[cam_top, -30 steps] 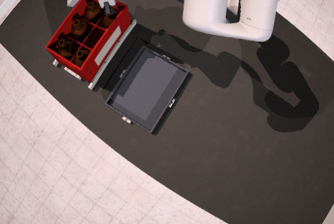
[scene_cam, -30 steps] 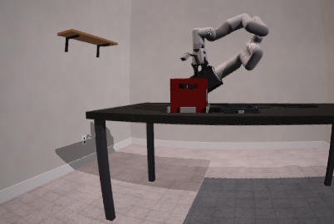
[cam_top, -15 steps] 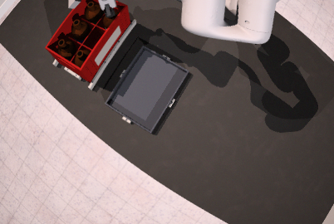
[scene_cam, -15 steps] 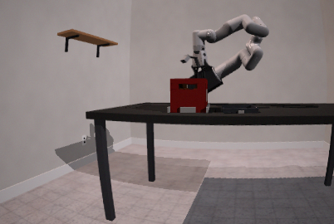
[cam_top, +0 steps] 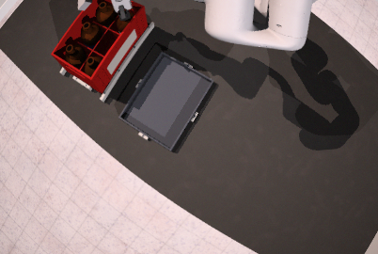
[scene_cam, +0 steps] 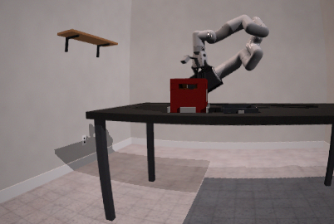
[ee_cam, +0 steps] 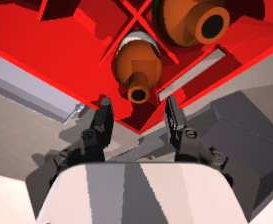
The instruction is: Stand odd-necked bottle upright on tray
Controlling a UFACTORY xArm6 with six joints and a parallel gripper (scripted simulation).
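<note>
Right now the red crate is 100 mm ahead of my hand, 20 mm to the right of it and 120 mm below it. From my hand the other things lie so: dark flat tray 80 mm ahead, 260 mm to the left, 190 mm below.
</note>
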